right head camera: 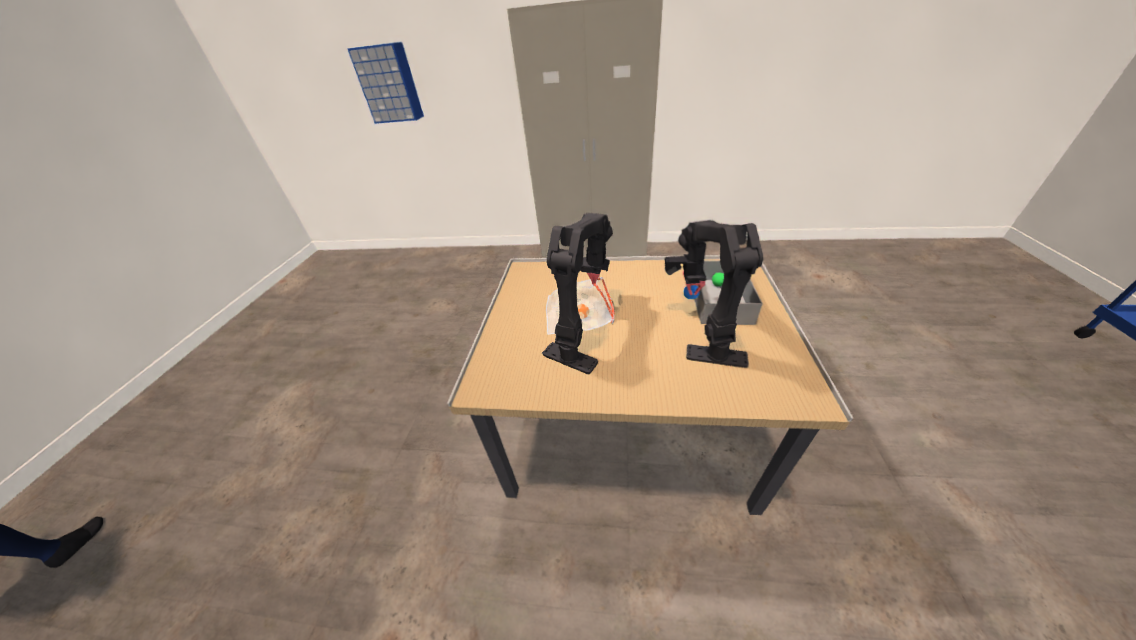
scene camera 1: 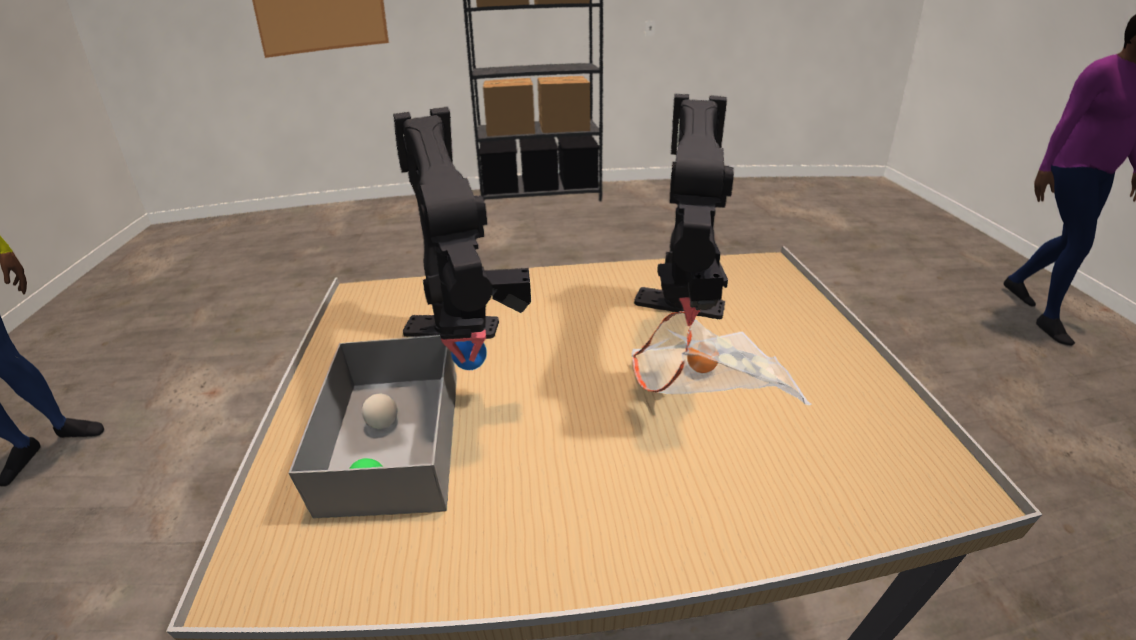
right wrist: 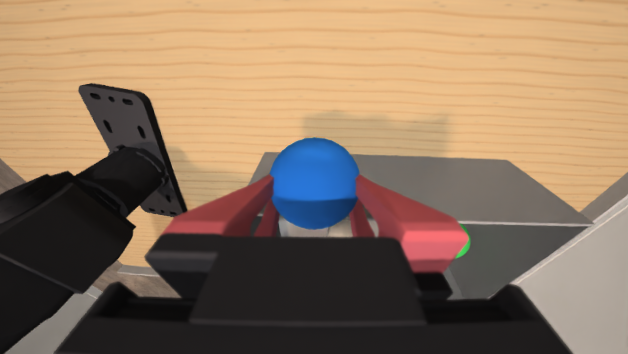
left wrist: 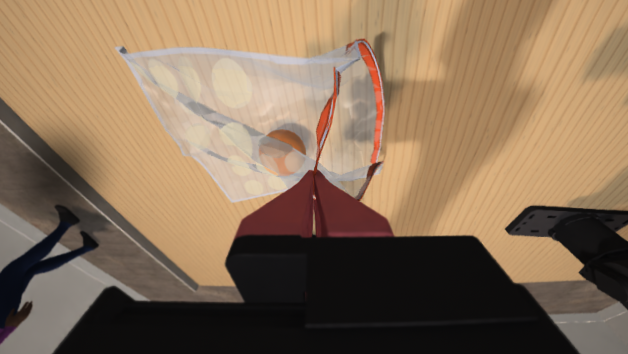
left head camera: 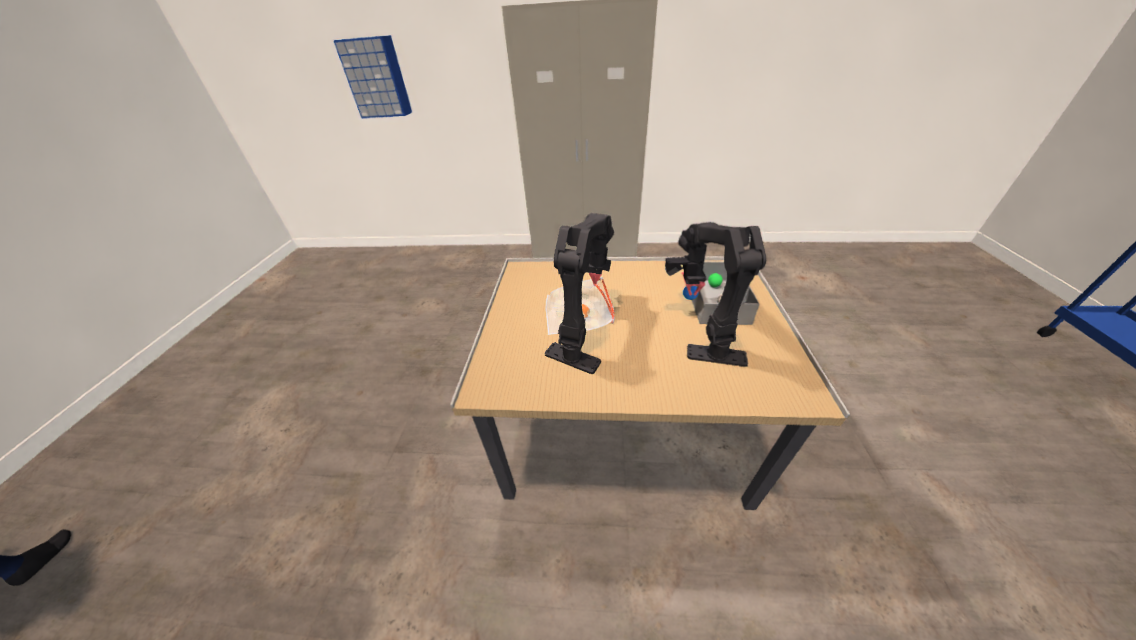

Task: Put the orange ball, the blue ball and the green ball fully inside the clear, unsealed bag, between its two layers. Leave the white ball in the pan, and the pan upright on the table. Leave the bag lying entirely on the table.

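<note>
The clear bag (scene camera 1: 735, 373) (left wrist: 280, 75) lies on the table with its orange-rimmed mouth raised. My left gripper (left wrist: 313, 177) (scene camera 1: 690, 318) is shut on the upper rim of the mouth. The orange ball (left wrist: 282, 152) (scene camera 1: 702, 359) is inside the bag, behind the rim. My right gripper (right wrist: 314, 177) (scene camera 1: 467, 357) is shut on the blue ball (right wrist: 315, 170) (scene camera 1: 469, 355) (left head camera: 690, 293) and holds it above the table beside the grey pan (scene camera 1: 377, 492) (left head camera: 727, 312). The pan stands upright. The white ball (scene camera 1: 379, 412) and the green ball (scene camera 1: 366, 464) (left head camera: 715, 279) (right head camera: 718, 278) are in the pan.
The wooden table (scene camera 1: 596, 516) (left head camera: 635, 389) has a thin raised rim. The bag and the pan lie well apart on it. The right arm's base plate (left wrist: 535, 220) shows in the left wrist view. A person (scene camera 1: 1097, 143) is beyond the table in scene camera 1.
</note>
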